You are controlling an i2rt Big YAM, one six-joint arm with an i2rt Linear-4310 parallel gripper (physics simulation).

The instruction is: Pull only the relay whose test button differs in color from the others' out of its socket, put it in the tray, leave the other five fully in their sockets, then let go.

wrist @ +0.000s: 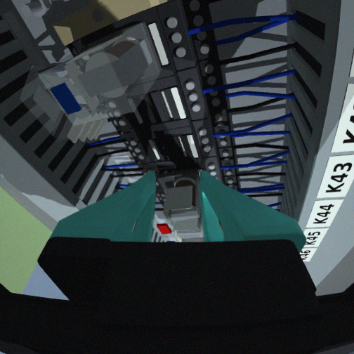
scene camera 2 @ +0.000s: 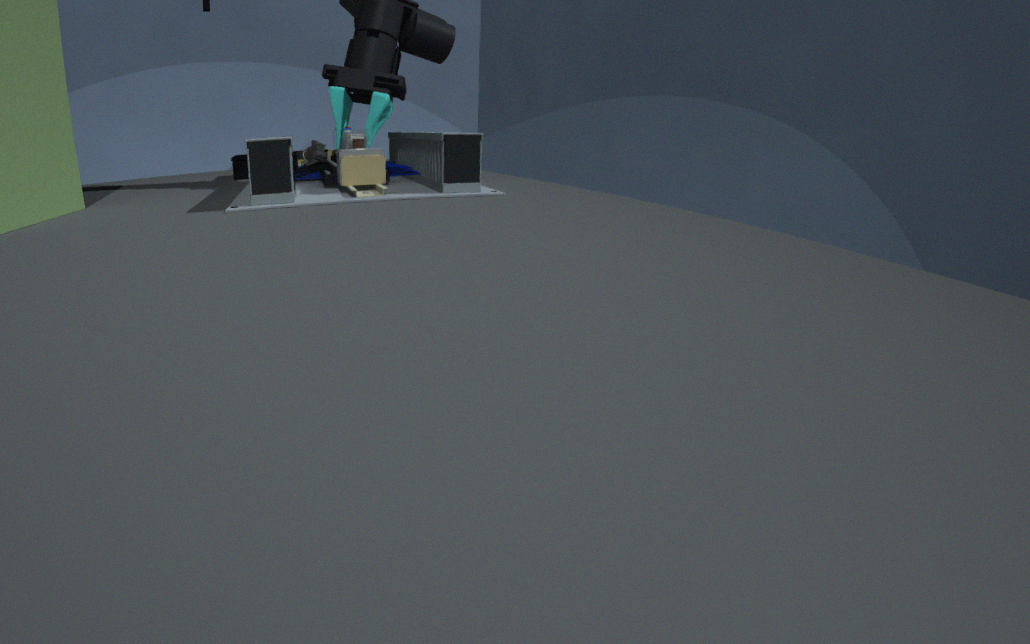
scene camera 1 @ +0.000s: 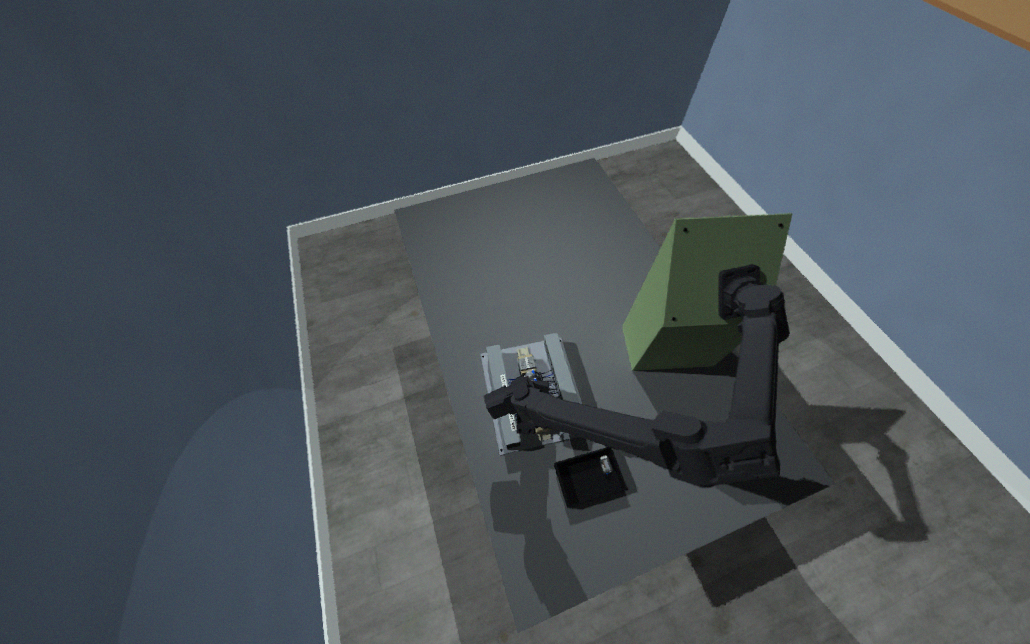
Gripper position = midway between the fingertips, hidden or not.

Observation:
In view: my gripper [scene camera 2: 351,152], a grey panel [scene camera 2: 306,193] and a beige end block [scene camera 2: 370,169].
My gripper is seen too in the wrist view [wrist: 177,178]. The grey panel is seen too in scene camera 1 [scene camera 1: 510,356].

